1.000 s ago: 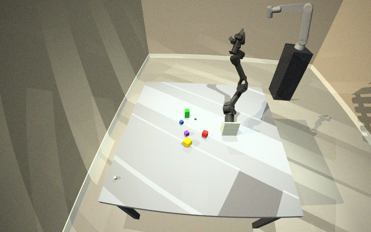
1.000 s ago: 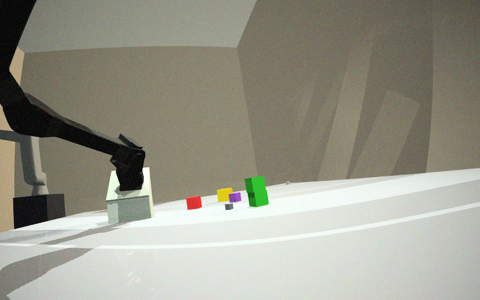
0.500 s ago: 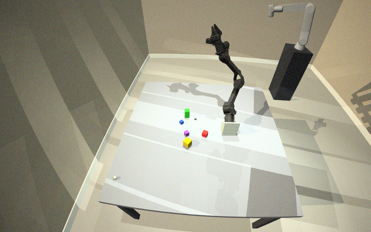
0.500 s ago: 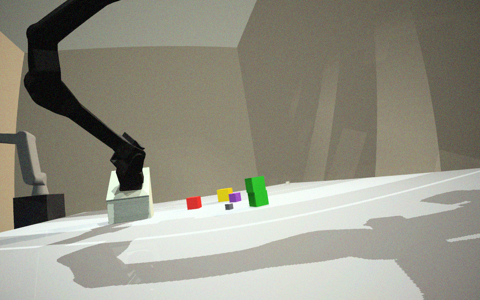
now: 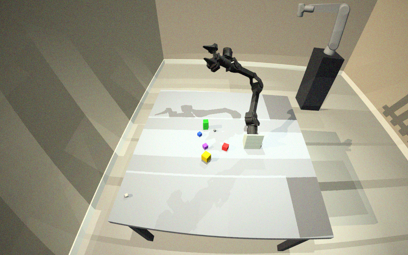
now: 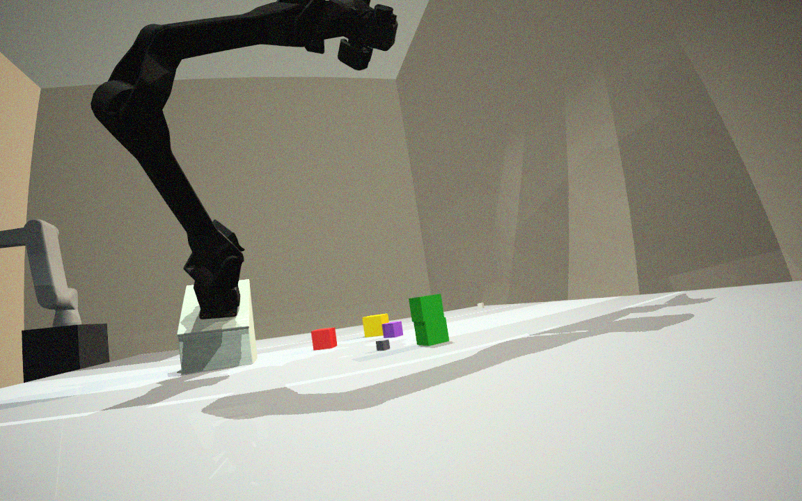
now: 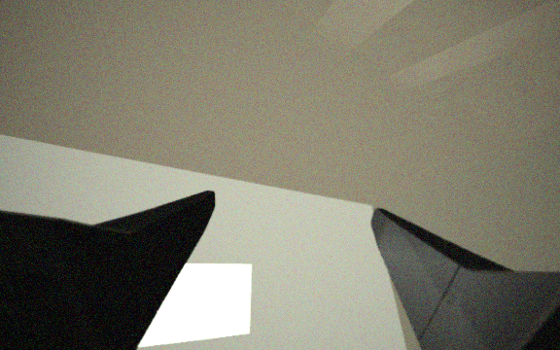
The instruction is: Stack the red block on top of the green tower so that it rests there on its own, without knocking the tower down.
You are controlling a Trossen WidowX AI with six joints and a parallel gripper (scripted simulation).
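Now: the red block 17 cm behind my gripper tip, 22 cm to the left of it and 60 cm below it. The rest, counted from my gripper tip: purple cube 2 cm behind, 22 cm to the left, 60 cm below; blue cube 3 cm ahead, 10 cm to the left, 61 cm below; tiny grey cube 8 cm behind, 5 cm to the left, 61 cm below.
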